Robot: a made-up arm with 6 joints. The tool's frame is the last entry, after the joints. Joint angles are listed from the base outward.
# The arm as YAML. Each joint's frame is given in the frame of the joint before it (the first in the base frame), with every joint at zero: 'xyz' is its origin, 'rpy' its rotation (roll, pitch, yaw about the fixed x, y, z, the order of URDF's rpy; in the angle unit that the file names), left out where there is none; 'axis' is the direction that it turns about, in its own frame. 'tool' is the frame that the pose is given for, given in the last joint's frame.
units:
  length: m
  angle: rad
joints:
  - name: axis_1
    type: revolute
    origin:
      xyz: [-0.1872, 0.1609, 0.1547]
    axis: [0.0, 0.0, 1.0]
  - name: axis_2
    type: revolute
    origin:
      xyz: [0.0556, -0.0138, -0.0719]
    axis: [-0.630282, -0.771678, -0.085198]
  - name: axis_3
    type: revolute
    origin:
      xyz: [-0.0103, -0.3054, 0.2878]
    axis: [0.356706, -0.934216, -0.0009]
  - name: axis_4
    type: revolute
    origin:
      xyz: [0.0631, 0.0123, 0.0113]
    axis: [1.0, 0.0, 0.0]
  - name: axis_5
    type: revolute
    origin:
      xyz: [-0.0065, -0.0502, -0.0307]
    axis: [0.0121, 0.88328, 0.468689]
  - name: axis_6
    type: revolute
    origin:
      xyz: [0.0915, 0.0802, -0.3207]
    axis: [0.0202, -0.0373, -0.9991]
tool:
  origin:
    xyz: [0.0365, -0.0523, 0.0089]
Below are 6 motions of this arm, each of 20 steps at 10 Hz.
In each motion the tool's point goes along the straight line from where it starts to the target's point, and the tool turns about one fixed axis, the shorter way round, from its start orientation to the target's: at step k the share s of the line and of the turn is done. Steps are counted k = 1, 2, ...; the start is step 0. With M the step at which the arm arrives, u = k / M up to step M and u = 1 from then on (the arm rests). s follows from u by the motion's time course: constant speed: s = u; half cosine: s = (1 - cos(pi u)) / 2; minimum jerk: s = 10 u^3 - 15 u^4 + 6 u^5.
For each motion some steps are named. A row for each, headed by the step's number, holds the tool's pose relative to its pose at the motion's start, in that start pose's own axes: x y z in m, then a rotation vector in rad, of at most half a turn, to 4 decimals.
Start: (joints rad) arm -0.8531 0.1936 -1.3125 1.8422 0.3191 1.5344
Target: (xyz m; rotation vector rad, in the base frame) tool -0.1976 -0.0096 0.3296 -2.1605 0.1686 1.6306
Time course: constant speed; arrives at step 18
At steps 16, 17, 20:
16: -0.0798 0.0311 0.1634 0.7310 0.8820 0.4929
17: -0.0847 0.0330 0.1737 0.7767 0.9371 0.5237
20: -0.0897 0.0350 0.1839 0.8224 0.9922 0.5545

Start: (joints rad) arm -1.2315 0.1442 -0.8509 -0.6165 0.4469 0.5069
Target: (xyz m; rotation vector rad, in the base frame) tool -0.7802 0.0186 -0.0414 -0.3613 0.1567 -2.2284
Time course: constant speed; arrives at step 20
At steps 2, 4, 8, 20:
2: 0.0201 0.0249 -0.0005 0.1193 -0.0277 -0.0718
4: 0.0402 0.0499 -0.0011 0.2385 -0.0553 -0.1436
8: 0.0804 0.0998 -0.0022 0.4770 -0.1106 -0.2871
20: 0.2010 0.2495 -0.0055 1.1926 -0.2766 -0.7178

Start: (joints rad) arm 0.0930 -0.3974 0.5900 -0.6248 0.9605 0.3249
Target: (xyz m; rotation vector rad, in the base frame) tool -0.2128 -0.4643 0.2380 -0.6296 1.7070 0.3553
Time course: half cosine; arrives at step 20
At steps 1, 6, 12, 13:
1: -0.0016 -0.0014 0.0005 -0.0029 0.0065 0.0019
6: -0.0533 -0.0453 0.0180 -0.0964 0.2171 0.0646
12: -0.1694 -0.1439 0.0572 -0.3061 0.6894 0.2051
13: -0.1881 -0.1598 0.0636 -0.3400 0.7657 0.2278

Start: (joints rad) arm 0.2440 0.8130 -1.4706 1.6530 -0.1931 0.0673
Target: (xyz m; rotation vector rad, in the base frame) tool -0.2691 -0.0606 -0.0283 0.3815 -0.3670 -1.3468
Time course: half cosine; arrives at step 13
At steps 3, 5, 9, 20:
3: 0.0035 -0.0230 0.0021 0.0075 -0.0725 -0.0387
5: 0.0091 -0.0589 0.0055 0.0192 -0.1859 -0.0992
9: 0.0221 -0.1432 0.0134 0.0467 -0.4518 -0.2411
20: 0.0282 -0.1826 0.0171 0.0595 -0.5762 -0.3075

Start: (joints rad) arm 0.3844 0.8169 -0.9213 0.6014 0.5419 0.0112
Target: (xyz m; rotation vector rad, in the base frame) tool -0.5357 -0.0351 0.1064 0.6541 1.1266 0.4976
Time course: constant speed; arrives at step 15
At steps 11, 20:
11: -0.1559 0.0671 -0.0470 0.4840 0.3646 0.4180
20: -0.2126 0.0915 -0.0641 0.6601 0.4972 0.5700

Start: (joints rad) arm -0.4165 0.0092 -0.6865 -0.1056 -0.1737 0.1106
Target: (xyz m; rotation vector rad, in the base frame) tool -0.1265 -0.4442 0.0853 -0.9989 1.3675 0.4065
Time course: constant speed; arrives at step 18
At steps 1, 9, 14, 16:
1: 0.0116 -0.0044 0.0079 -0.0616 0.0302 0.0371
9: 0.1048 -0.0393 0.0711 -0.5545 0.2716 0.3335
14: 0.1631 -0.0612 0.1106 -0.8625 0.4225 0.5188
16: 0.1864 -0.0700 0.1264 -0.9857 0.4829 0.5929

